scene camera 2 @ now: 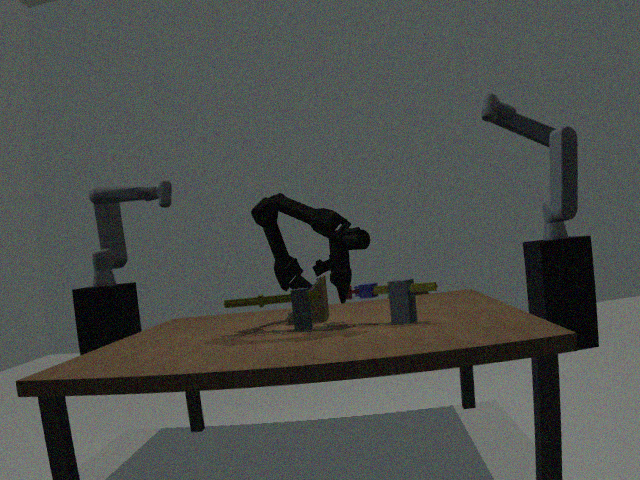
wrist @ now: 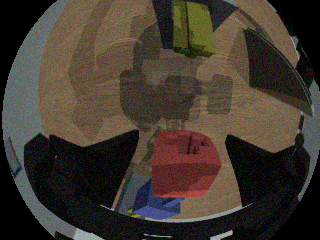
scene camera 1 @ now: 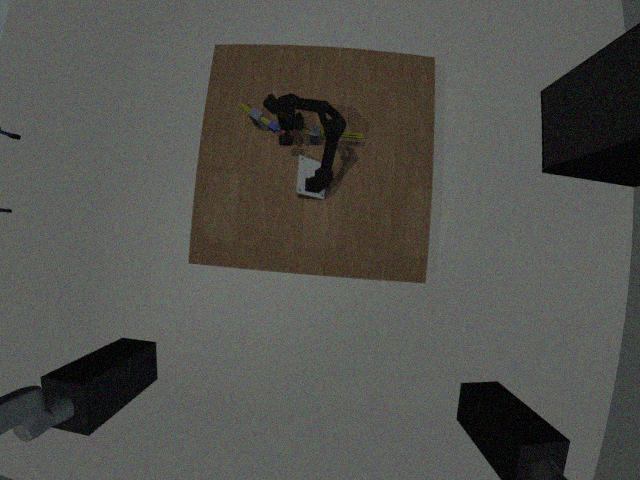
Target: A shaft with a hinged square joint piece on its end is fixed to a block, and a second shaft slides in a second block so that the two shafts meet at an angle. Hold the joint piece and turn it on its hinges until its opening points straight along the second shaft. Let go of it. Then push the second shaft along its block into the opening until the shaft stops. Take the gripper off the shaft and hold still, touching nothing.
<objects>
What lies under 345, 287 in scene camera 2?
My gripper.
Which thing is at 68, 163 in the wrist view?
My gripper.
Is my gripper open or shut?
Open.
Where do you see a red square joint piece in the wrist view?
184, 164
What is my gripper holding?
Nothing.
</objects>
